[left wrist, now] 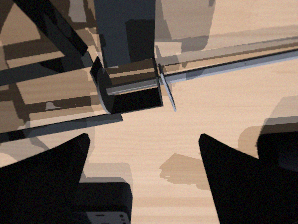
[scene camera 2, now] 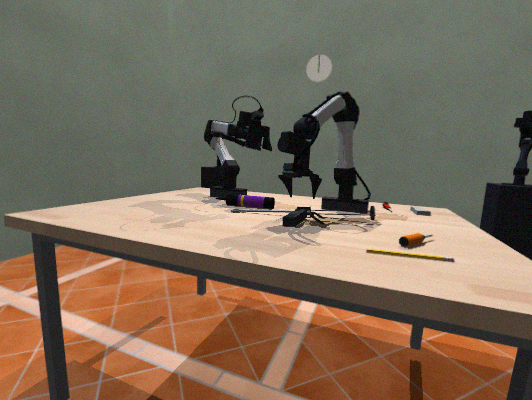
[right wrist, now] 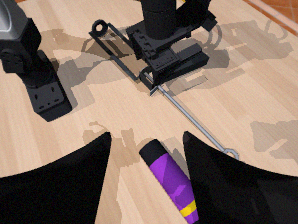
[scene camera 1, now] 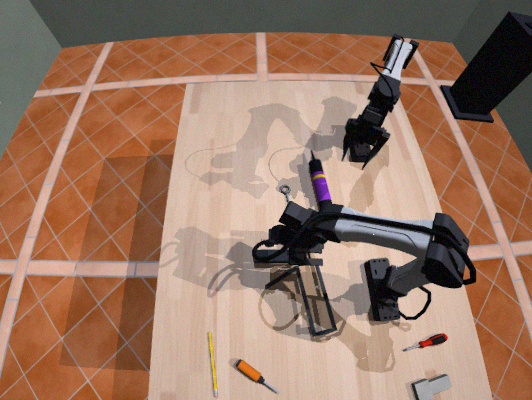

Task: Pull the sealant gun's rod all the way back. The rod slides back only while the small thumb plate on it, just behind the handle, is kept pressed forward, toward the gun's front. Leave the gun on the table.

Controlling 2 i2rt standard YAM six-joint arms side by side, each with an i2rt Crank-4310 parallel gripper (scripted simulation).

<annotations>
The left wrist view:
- my left gripper: 144, 136
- sealant gun: 124, 39
</annotations>
